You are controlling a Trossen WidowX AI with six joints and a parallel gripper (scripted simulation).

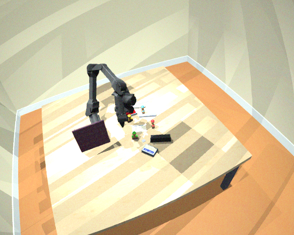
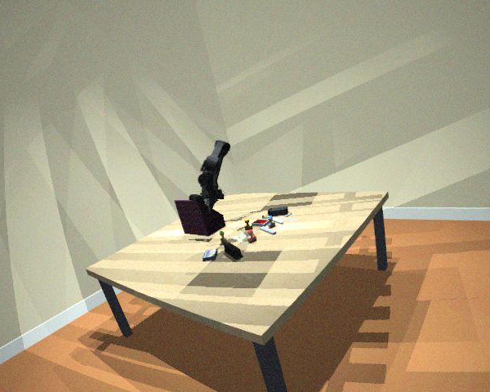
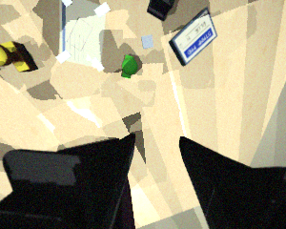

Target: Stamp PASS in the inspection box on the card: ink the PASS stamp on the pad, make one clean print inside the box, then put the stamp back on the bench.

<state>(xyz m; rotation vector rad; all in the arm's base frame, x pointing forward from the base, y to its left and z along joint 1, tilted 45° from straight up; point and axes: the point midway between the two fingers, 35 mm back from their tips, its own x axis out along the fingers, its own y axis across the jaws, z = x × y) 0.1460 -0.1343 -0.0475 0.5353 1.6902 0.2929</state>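
The green-knobbed stamp is 7 cm ahead of my gripper tip and 14 cm below it. Also, from my gripper tip: pad box: 11 cm ahead, 15 cm to the right, 15 cm below; then grey square: 11 cm ahead, 5 cm to the right, 16 cm below; then white inspection card: 13 cm ahead, 7 cm to the left, 17 cm below.
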